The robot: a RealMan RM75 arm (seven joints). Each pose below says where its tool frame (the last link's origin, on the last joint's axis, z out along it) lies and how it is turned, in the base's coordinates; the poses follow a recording.
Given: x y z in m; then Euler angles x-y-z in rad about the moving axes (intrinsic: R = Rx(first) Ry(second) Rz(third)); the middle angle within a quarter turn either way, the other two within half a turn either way.
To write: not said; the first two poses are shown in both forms.
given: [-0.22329 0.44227 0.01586 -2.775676 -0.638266 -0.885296]
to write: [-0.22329 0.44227 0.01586 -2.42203 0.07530 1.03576]
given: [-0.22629 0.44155 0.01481 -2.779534 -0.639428 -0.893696]
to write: [-0.22629 0.44155 0.01481 -2.42258 0.07364 1.04243]
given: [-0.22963 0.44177 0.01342 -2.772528 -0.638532 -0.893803]
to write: [-0.22963 0.44177 0.01342 -2.41976 0.06710 1.04239]
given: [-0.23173 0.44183 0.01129 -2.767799 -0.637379 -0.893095]
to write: [-0.23173 0.44183 0.01129 -2.41833 0.06294 1.04153]
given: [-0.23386 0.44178 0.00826 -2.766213 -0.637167 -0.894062]
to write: [-0.23386 0.44178 0.00826 -2.41765 0.06083 1.04222]
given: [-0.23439 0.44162 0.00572 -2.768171 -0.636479 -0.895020]
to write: [-0.23439 0.44162 0.00572 -2.41915 0.06157 1.04260]
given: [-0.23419 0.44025 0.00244 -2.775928 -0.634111 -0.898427]
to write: [-0.23419 0.44025 0.00244 -2.42481 0.06491 1.04394]
